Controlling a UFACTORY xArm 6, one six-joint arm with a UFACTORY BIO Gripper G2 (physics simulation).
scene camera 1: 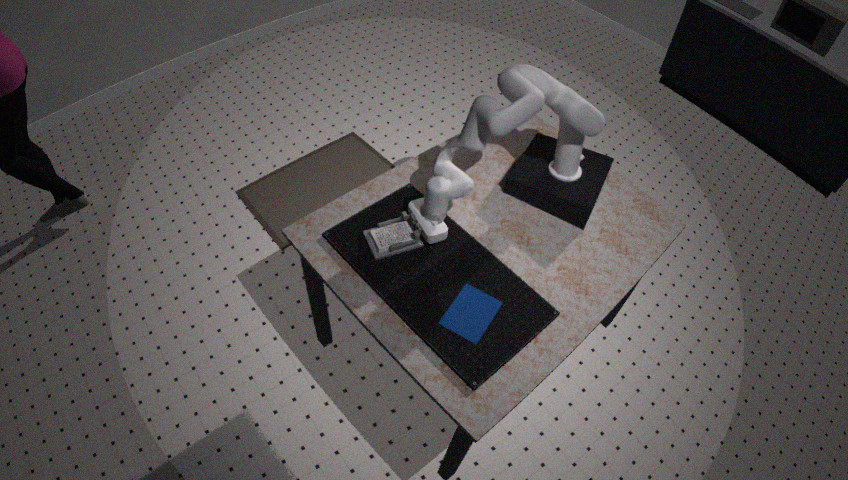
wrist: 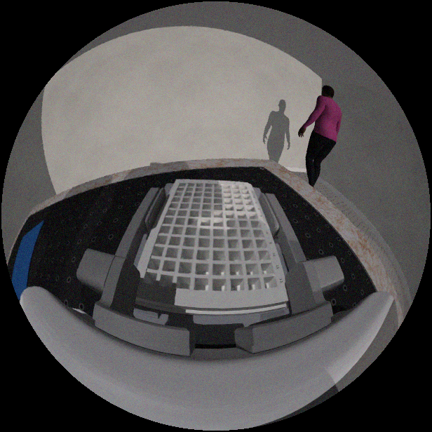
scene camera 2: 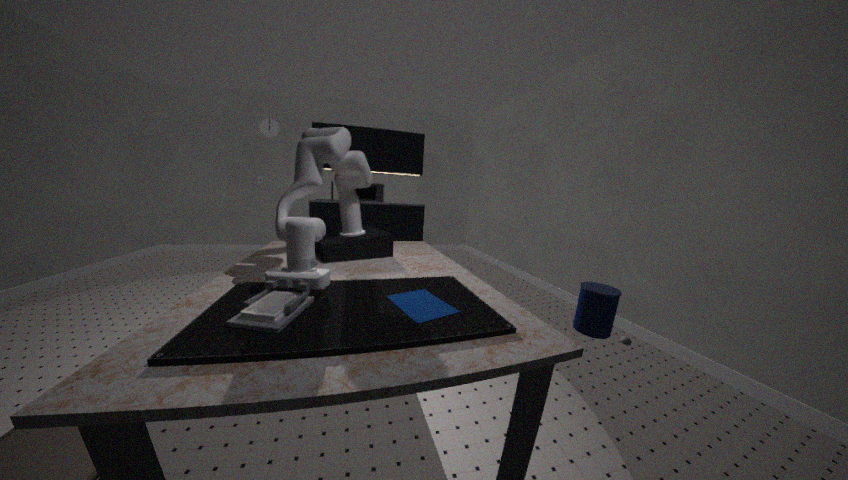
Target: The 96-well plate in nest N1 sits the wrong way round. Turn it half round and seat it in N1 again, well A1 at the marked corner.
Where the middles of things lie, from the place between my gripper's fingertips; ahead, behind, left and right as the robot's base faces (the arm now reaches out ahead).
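My gripper's 1 cm above the white 96-well plate (scene camera 2: 270,308), 3 cm past it and 1 cm to the right of it. Counting from my hand, the grey nest N1 (scene camera 2: 245,324) is 2 cm below, 3 cm behind and 1 cm to the left, and there's a blue square (scene camera 1: 472,311) that's also 2 cm below and 3 cm behind, but 36 cm to the left.
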